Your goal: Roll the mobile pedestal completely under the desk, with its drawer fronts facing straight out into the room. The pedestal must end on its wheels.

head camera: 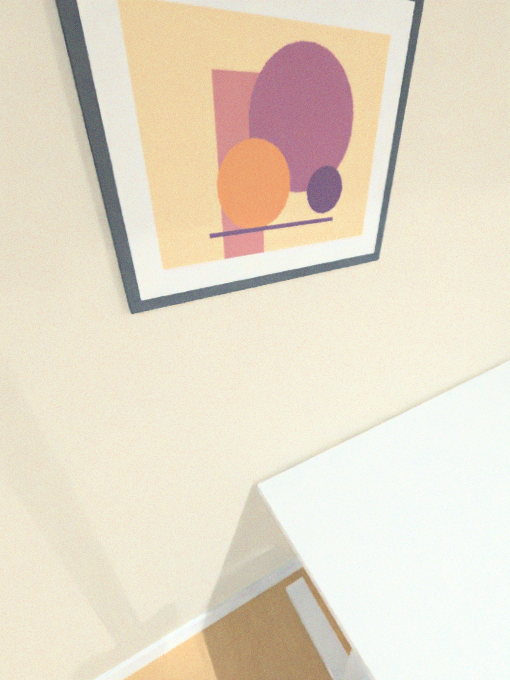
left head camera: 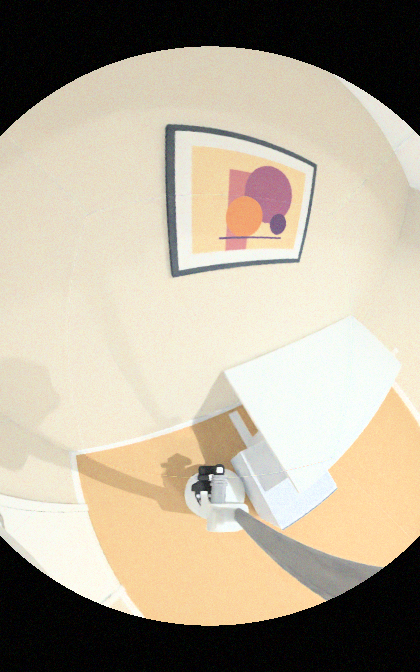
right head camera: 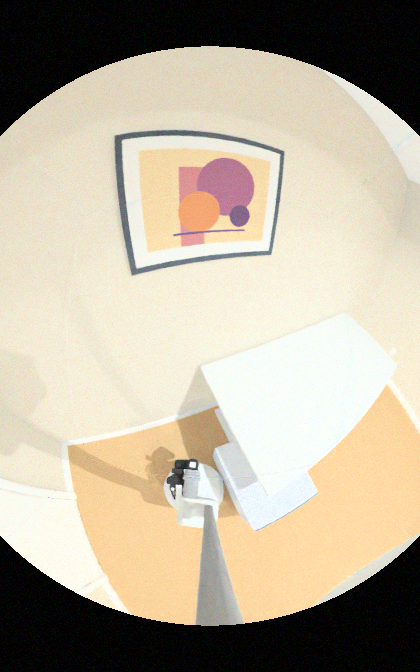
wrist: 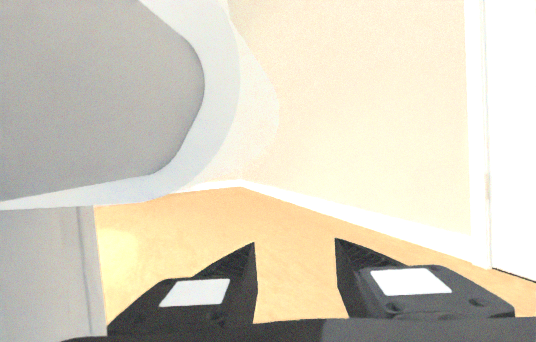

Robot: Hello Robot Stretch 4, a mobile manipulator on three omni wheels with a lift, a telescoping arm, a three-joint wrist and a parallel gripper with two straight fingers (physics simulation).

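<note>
The white pedestal (left head camera: 300, 506) (right head camera: 275, 507) stands upright, its rear part under the left end of the white desk (head camera: 417, 527) (left head camera: 315, 395) (right head camera: 300, 390) and its front part sticking out past the desktop edge. A dark line marks its top front edge, toward the lower right in both side head views; its drawer fronts and wheels are hidden. My gripper (wrist: 295, 264) (left head camera: 201, 499) (right head camera: 174, 494) is open and empty, folded over my base, left of the pedestal. My base is close to the pedestal's left side; whether they touch I cannot tell.
A white desk foot (head camera: 312, 620) (left head camera: 241, 429) lies on the floor behind the pedestal. A framed picture (head camera: 252, 181) (left head camera: 244, 216) (right head camera: 199, 211) hangs on the wall behind the desk. A white skirting board (wrist: 350, 214) and a white door (wrist: 515, 125) show in the wrist view.
</note>
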